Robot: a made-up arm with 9 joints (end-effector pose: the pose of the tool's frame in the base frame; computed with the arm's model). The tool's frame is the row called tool. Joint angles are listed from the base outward.
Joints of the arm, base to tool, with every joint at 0 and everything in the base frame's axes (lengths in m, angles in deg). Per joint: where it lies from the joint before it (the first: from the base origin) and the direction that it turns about. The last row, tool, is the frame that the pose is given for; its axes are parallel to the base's.
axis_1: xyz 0 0 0.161 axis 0 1 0
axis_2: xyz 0.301 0.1 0.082 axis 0 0 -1
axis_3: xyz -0.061 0.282 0.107 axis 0 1 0
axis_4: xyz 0 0.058 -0.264 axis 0 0 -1
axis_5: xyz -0.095 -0.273 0.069 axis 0 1 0
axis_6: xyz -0.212 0.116 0.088 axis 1 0 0
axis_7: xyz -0.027 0.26 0.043 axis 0 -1 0
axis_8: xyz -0.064 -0.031 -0.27 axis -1 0 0
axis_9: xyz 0.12 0.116 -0.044 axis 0 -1 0
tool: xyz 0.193 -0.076 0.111
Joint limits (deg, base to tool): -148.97..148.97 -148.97..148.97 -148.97..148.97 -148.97..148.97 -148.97..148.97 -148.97..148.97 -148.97..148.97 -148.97..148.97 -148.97..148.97
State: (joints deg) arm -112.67 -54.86 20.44 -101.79 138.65 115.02 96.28 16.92 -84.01
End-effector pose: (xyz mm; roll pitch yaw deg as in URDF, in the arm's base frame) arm 306.0 476.8 538.0 6.22 -64.47 -79.36
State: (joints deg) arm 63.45 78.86 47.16 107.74 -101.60 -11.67 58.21 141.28 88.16
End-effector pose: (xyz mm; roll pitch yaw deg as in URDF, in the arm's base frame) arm 322.2 219.2 -272.9 17.85 -23.40 -86.52
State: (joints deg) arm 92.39 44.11 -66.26 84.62 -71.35 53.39 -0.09 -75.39 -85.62
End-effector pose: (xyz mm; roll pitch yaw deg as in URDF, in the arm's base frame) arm 339.1 525.9 -829.4 -5.54 30.35 29.81
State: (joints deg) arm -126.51 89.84 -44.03 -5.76 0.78 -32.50 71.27 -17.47 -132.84
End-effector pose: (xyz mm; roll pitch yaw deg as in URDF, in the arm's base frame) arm -436.0 -209.0 745.6 92.32 0.62 -67.79
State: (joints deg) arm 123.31 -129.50 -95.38 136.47 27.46 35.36 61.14 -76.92 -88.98
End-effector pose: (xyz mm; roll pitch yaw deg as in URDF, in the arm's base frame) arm -39.6 -92.0 -235.6 -51.58 65.65 135.25
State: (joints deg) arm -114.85 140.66 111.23 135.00 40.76 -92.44 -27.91 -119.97 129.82
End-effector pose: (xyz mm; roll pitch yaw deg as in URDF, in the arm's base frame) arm -390.9 -554.9 1002.5 -35.33 22.73 -44.24
